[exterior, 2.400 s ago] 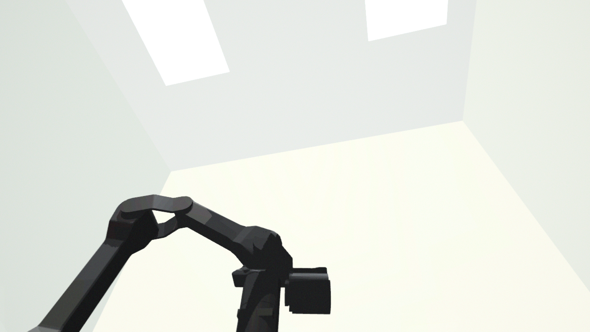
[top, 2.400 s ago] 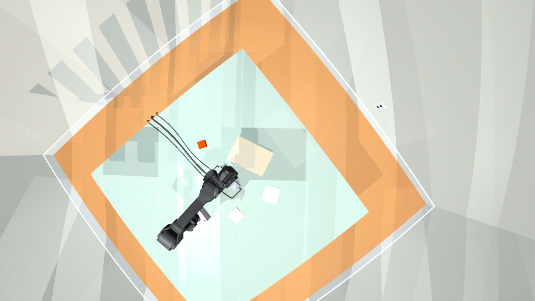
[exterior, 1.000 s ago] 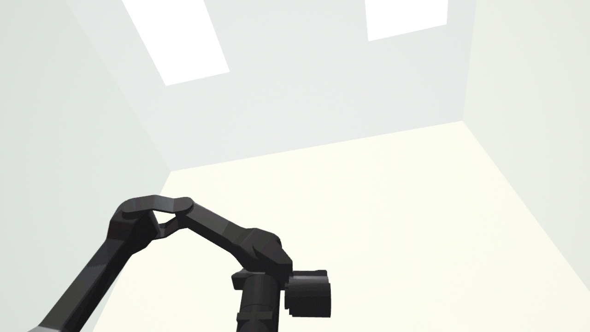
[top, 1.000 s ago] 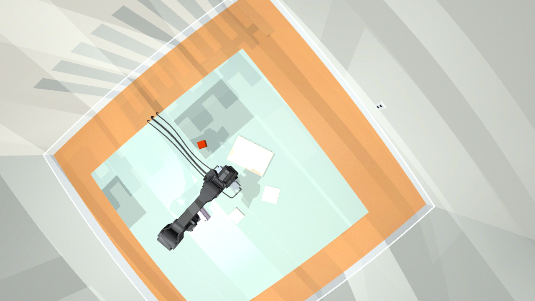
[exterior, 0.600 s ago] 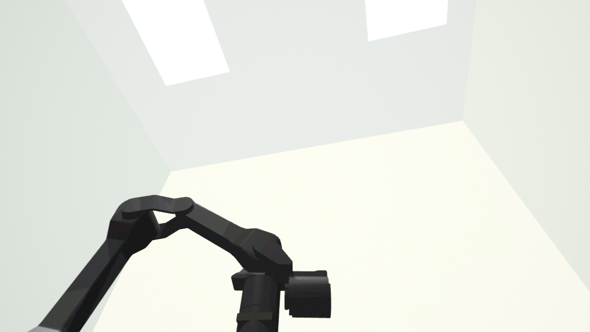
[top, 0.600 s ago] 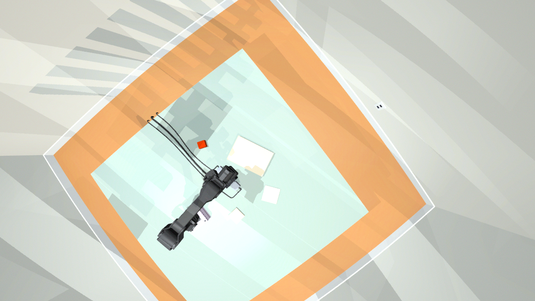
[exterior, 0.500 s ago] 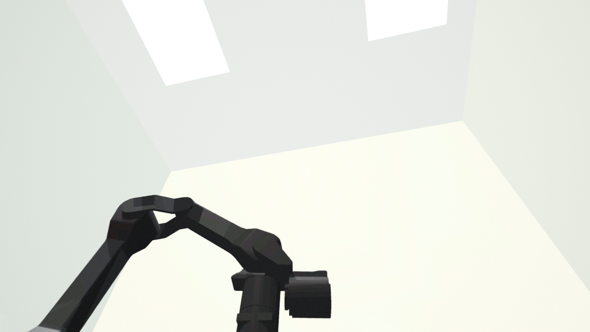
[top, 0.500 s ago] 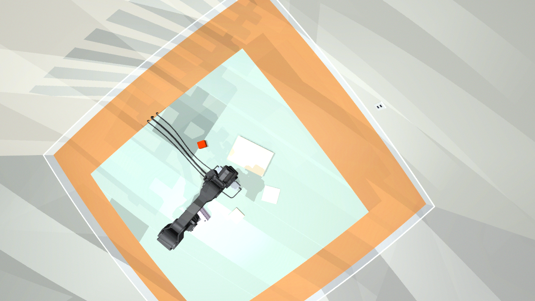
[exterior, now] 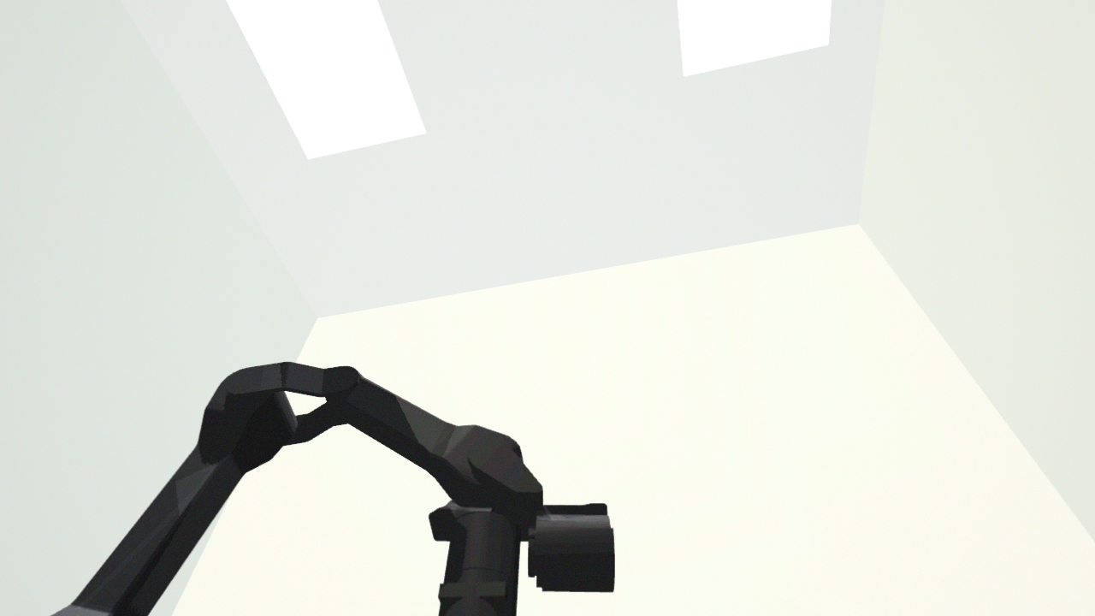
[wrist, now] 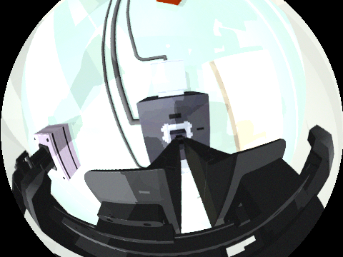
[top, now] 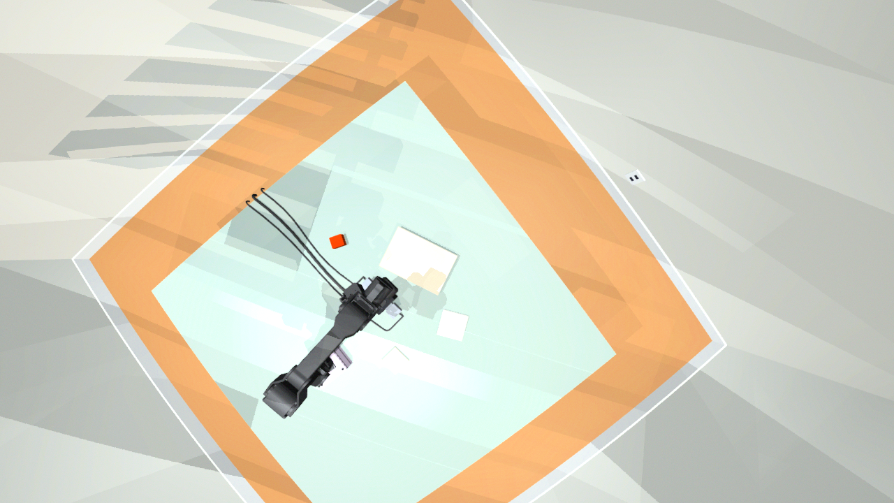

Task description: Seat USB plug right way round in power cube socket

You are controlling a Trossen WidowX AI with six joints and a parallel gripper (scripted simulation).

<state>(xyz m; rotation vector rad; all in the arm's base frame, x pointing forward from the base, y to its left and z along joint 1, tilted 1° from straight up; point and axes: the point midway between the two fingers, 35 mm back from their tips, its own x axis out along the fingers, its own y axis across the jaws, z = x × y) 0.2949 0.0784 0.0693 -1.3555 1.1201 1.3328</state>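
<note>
Right now the USB plug is 20 mm below my gripper tip. From my gripper tip the other things lie so: cream slab 180 mm ahead, 30 mm to the left, 90 mm below; then orange-red block 20 mm behind, 260 mm to the left, 90 mm below; then pale socket 40 mm below.
</note>
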